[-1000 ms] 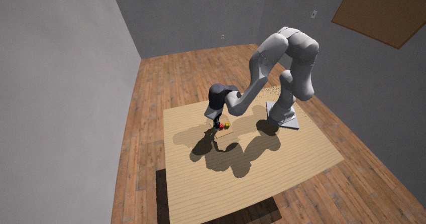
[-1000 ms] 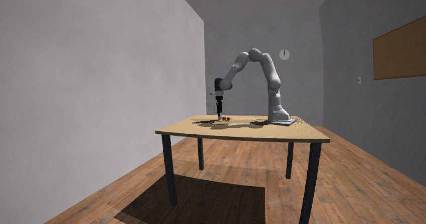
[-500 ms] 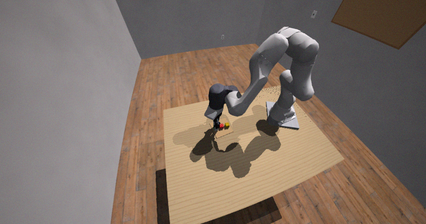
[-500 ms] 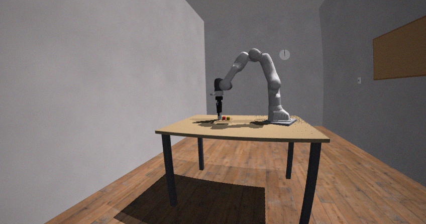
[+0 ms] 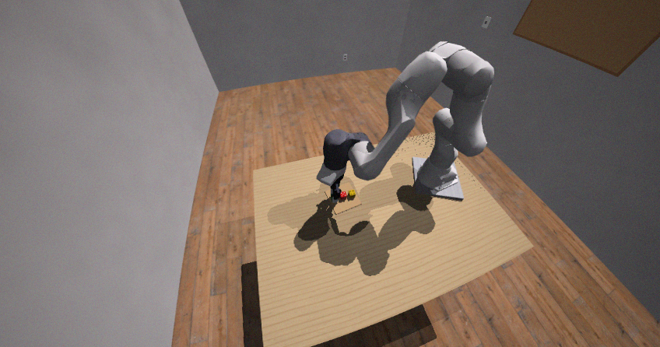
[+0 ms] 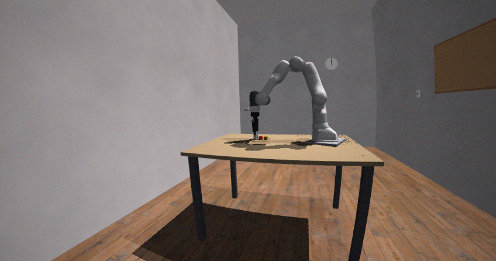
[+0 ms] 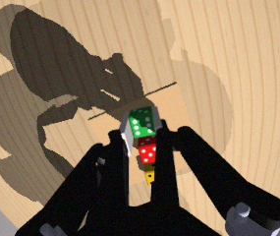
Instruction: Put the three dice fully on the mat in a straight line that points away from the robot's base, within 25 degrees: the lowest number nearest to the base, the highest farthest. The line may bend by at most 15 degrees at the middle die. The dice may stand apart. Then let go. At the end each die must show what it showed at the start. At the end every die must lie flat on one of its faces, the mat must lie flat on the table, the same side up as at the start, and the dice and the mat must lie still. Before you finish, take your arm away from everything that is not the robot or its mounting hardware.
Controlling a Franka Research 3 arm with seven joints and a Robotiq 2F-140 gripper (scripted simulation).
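Right now my hand is 20 mm above the green die. Also, from my hand: yellow die 90 mm behind, 20 mm below; then red die 50 mm behind, 20 mm below; then tan mat 50 mm behind, 40 mm below.
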